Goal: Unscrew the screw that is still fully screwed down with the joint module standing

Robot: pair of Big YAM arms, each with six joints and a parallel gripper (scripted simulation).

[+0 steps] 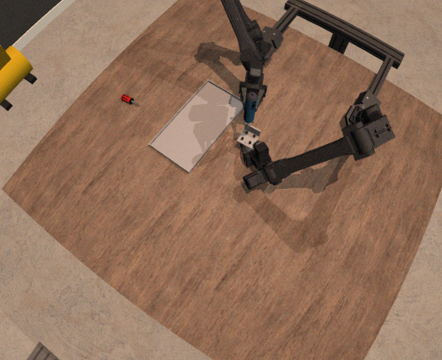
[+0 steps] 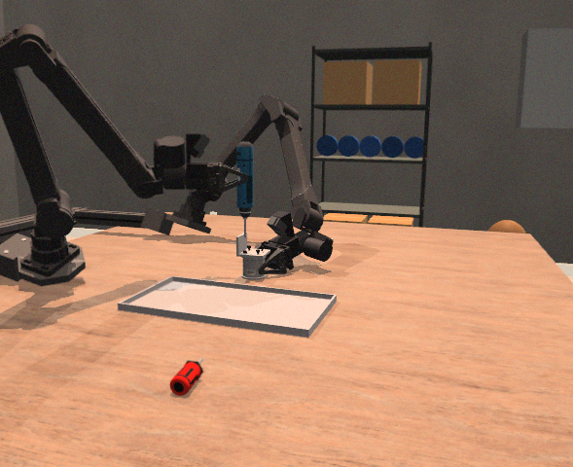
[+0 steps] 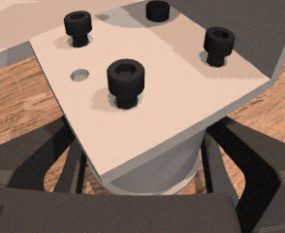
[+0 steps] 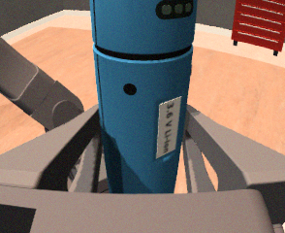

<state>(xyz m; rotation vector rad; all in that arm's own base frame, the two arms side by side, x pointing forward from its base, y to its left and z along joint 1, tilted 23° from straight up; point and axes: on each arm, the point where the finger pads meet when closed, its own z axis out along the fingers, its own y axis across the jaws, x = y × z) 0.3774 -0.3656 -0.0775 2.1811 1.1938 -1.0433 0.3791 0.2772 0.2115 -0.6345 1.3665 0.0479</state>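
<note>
Now: left hand 10 mm below the joint module. Also, from my left hand: shallow grey tray 220 mm to the right, 60 mm ahead, 20 mm below; then pale l-shaped bracket 50 mm above; then red manual screwdriver 550 mm to the right, 180 mm ahead, 10 mm below.
</note>
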